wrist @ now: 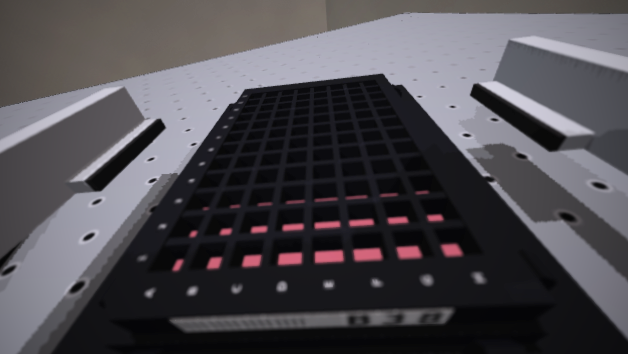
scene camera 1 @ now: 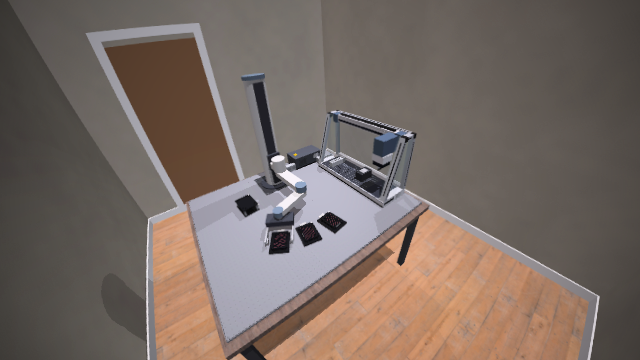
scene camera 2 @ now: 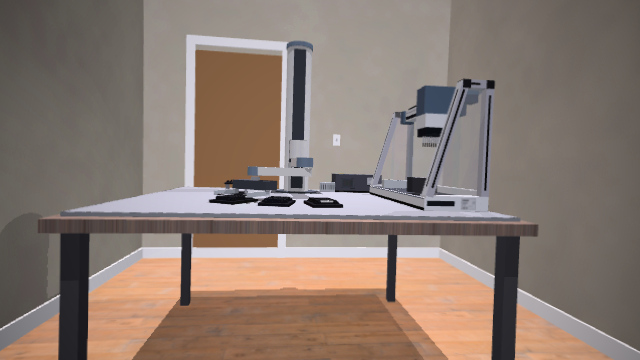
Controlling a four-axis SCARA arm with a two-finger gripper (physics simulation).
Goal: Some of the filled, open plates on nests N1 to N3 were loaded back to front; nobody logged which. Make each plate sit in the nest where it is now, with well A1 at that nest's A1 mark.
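A dark plate (scene camera 1: pixel 280 242) (scene camera 2: pixel 232 199) (wrist: pixel 325 165) with pink-filled wells and label B38 sits on the leftmost of the three nests. In the wrist view its letters A to H run left to right along the near edge, and well A1 is at the near left corner. The nest's A1 mark cannot be made out. My gripper (scene camera 1: pixel 279 237) (wrist: pixel 308 89) is open, with a finger apart from each long side of this plate. Two more filled plates, the middle one (scene camera 1: pixel 309 233) (scene camera 2: pixel 276 201) and the right one (scene camera 1: pixel 332 221) (scene camera 2: pixel 323 202), lie on nests; their lettering is too small to read.
A black stand or stack (scene camera 1: pixel 246 204) is at the left of the table. The arm's column (scene camera 1: pixel 262 115) (scene camera 2: pixel 299 95) rises at the back. A framed pipetting machine (scene camera 1: pixel 324 137) (scene camera 2: pixel 446 135) stands at the right, with a dark box (scene camera 1: pixel 303 156) (scene camera 2: pixel 352 182) beside it.
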